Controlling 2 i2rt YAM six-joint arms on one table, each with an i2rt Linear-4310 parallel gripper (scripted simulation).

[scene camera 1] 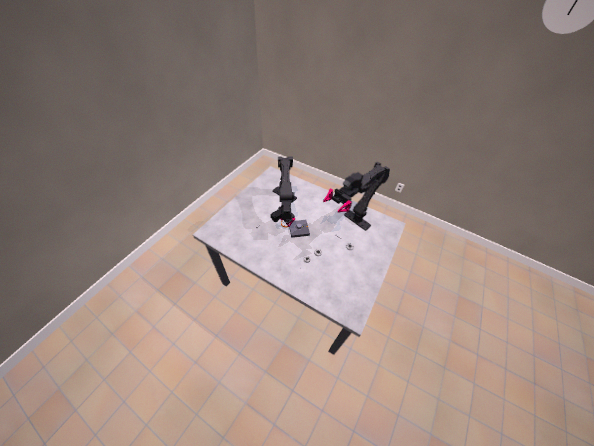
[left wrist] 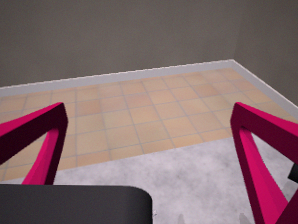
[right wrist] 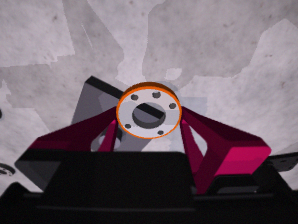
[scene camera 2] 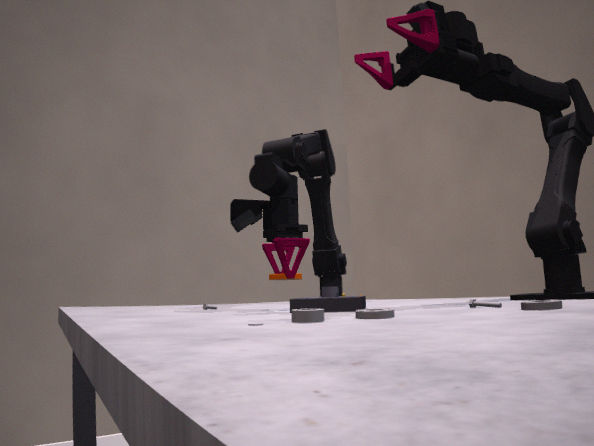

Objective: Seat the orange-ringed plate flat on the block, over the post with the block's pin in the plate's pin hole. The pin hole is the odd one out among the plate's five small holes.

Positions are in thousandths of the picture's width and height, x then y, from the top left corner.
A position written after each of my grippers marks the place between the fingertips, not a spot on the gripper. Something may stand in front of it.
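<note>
Block (right wrist: 327,431), out of frame in the left wrist view. My left gripper (scene camera 2: 622,93), (left wrist: 502,498). My right gripper (scene camera 2: 481,624), (right wrist: 498,498).
</note>
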